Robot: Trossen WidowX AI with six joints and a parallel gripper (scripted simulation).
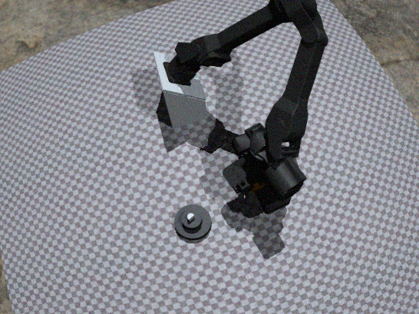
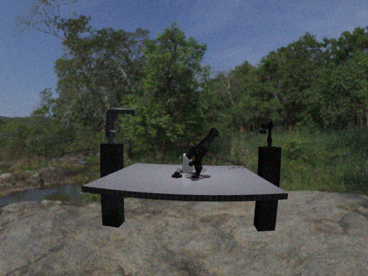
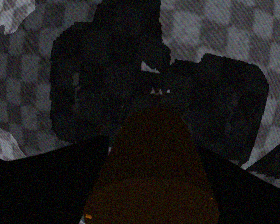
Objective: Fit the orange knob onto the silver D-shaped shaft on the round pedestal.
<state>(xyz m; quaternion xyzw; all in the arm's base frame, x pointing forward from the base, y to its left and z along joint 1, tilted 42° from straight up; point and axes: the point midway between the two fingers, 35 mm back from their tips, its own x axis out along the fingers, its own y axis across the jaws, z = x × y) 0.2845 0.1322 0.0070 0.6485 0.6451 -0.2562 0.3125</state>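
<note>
My gripper tip is now 17 cm to the left of the round dark pedestal, 3 cm short of it and 2 cm below it. Round my gripper tip: orange knob 4 cm above.
</note>
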